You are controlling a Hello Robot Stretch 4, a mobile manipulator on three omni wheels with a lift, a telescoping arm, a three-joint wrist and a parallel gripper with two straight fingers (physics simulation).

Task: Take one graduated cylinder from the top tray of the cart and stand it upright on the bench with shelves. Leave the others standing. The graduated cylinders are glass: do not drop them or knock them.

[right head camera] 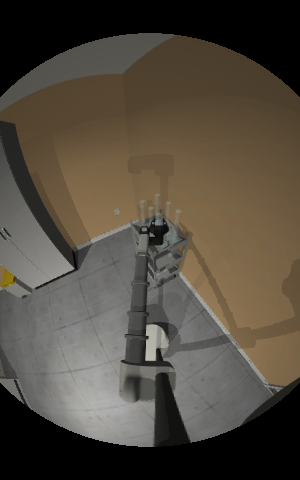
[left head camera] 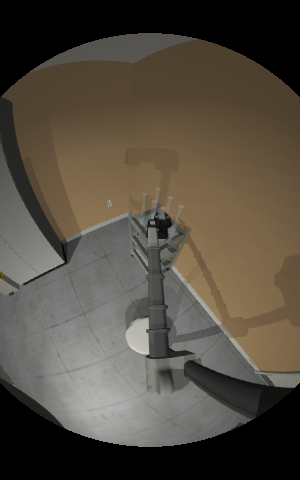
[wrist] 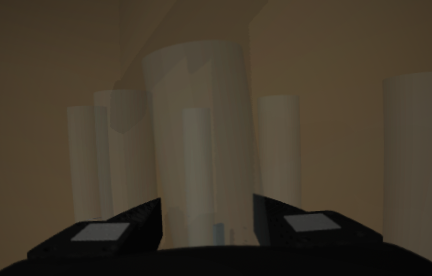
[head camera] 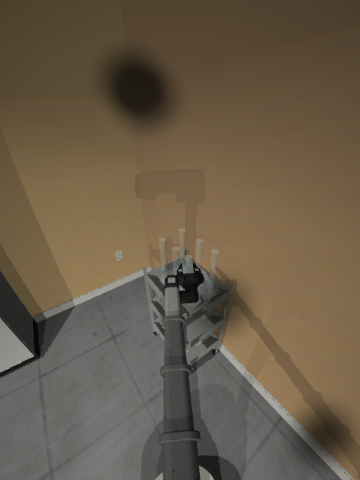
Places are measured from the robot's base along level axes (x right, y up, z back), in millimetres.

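Pixels of known places: gripper, between the fingertips: (right head camera: 158, 218) (left head camera: 160, 212) (wrist: 207, 214) (head camera: 187, 264); robot's base, origin of its link: (right head camera: 148, 341) (left head camera: 145, 334).
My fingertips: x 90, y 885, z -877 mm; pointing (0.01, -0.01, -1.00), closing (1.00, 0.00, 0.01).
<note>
For each thing: its top centre in the pictures, then the offset to it from my fingertips.
- nearest cylinder, centre of its top: (wrist: 236, 51) (left head camera: 165, 207) dx +16, dy +90, dz +53 mm
- socket, centre of its top: (head camera: 117, 251) dx -639, dy -455, dz -825 mm
Several clear glass graduated cylinders stand upright on the top tray of a grey metal cart (head camera: 224, 315) (left head camera: 133, 233) (right head camera: 186, 246) in the room's corner. In the wrist view the nearest cylinder (wrist: 210, 116) stands between my two black fingers, with gaps on both sides. Others stand behind it, at the left (wrist: 81, 162), to its right (wrist: 279, 148) and at the far right (wrist: 407, 155). In the head view the back cylinders (head camera: 182, 240) (head camera: 214, 259) rise beyond my gripper (head camera: 187, 267) (left head camera: 161, 218) (right head camera: 158, 223) (wrist: 207, 214), which is open over the top tray. The bench with shelves is not in view.
The cart stands against two tan walls, with a socket (head camera: 118, 255) on the left one. A tall white and dark cabinet (head camera: 13, 339) (left head camera: 21, 228) (right head camera: 25, 221) stands at the far left. My long arm (head camera: 176, 364) reaches out over a grey tiled floor.
</note>
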